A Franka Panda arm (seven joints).
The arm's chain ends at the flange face. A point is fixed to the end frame.
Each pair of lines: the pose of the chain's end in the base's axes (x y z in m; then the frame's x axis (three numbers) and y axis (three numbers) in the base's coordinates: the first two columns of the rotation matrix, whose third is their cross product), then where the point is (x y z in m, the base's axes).
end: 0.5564 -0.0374 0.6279 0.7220 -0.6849 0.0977 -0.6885 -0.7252 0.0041
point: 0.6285 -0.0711 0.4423
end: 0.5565 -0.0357 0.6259 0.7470 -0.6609 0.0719 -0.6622 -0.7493 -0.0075
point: 0.6276 -0.0620 0.4387
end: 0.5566 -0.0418 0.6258 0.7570 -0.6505 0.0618 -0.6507 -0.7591 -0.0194
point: 0.6281 -0.0640 0.4382
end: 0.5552 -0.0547 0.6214 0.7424 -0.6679 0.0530 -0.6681 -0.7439 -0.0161
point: 0.6245 -0.0779 0.4331
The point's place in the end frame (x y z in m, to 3 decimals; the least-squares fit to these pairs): 0.057 -0.026 0.192
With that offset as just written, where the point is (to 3 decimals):
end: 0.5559 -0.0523 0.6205 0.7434 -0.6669 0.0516 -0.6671 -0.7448 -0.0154
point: 0.625 -0.075 0.432
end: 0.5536 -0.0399 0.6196 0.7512 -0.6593 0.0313 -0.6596 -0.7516 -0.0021
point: 0.618 -0.062 0.430
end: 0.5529 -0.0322 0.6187 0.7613 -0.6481 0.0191 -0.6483 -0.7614 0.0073
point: 0.615 -0.053 0.428
